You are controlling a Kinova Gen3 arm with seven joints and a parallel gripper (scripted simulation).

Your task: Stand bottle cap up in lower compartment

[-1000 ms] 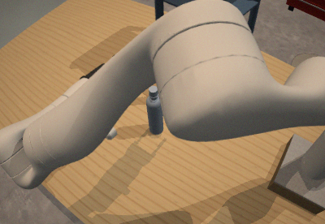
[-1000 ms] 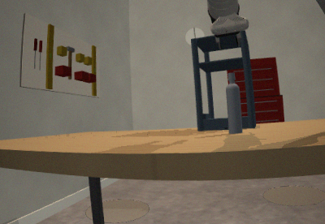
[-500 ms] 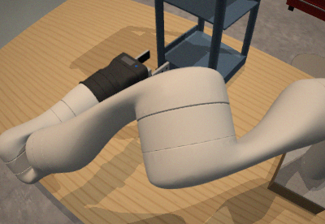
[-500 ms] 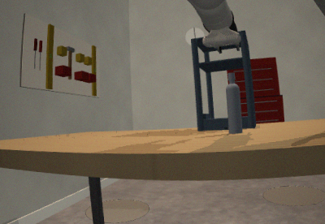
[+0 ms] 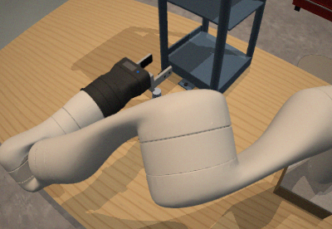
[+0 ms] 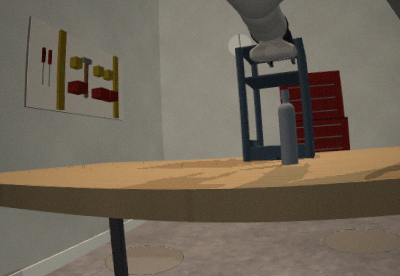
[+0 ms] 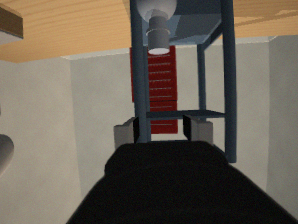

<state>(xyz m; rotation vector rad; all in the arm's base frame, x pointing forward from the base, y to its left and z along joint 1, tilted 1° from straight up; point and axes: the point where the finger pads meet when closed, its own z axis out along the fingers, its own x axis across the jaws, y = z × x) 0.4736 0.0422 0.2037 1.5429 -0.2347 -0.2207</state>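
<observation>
The grey bottle is 140 mm below my hand. Also, from my hand: shelving unit (310 mm to the right, 70 mm below, 30 mm behind).
</observation>
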